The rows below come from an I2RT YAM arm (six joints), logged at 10 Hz.
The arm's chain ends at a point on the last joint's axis. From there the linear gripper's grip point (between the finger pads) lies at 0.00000 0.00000 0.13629 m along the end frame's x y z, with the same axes.
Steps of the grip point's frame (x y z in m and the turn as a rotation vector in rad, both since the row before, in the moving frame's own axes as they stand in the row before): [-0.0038 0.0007 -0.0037 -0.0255 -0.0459 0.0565]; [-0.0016 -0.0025 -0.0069 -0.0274 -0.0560 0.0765]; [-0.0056 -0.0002 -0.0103 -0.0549 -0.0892 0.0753]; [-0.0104 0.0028 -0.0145 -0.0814 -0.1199 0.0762]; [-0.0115 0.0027 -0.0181 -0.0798 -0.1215 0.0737]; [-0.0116 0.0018 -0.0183 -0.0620 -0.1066 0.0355]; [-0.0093 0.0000 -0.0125 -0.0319 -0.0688 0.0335]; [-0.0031 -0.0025 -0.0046 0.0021 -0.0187 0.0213]
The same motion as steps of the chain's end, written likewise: [0.0025 -0.0026 -0.0035 -0.0255 -0.0459 0.0565]; [0.0062 -0.0059 -0.0066 -0.0274 -0.0560 0.0765]; [0.0068 -0.0072 -0.0096 -0.0549 -0.0892 0.0753]; [0.0063 -0.0076 -0.0131 -0.0814 -0.1199 0.0762]; [0.0054 -0.0075 -0.0167 -0.0798 -0.1215 0.0737]; [0.0030 -0.0064 -0.0173 -0.0620 -0.1066 0.0355]; [0.0001 -0.0042 -0.0121 -0.0319 -0.0688 0.0335]; [-0.0006 -0.0022 -0.0046 0.0021 -0.0187 0.0213]
